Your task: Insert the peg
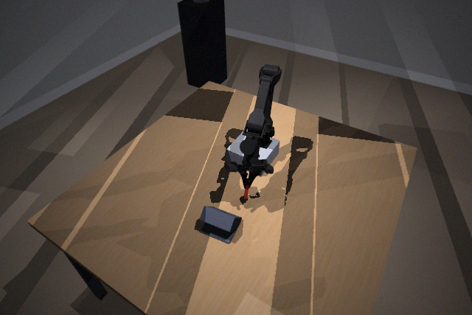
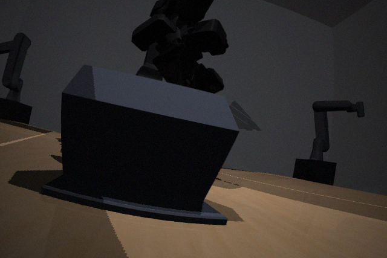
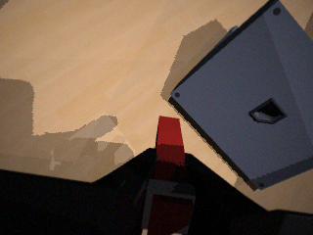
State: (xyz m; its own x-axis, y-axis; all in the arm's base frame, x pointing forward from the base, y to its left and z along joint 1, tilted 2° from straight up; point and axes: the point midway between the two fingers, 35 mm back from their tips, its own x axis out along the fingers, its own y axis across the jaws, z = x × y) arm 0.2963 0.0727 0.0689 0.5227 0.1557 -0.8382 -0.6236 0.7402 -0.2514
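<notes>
My gripper tip is 13 cm short of the sloped panel, 4 cm to the left of it and 8 cm above it. From my gripper tip the other things lie so: peg: 1 cm behind, 1 cm above.
</notes>
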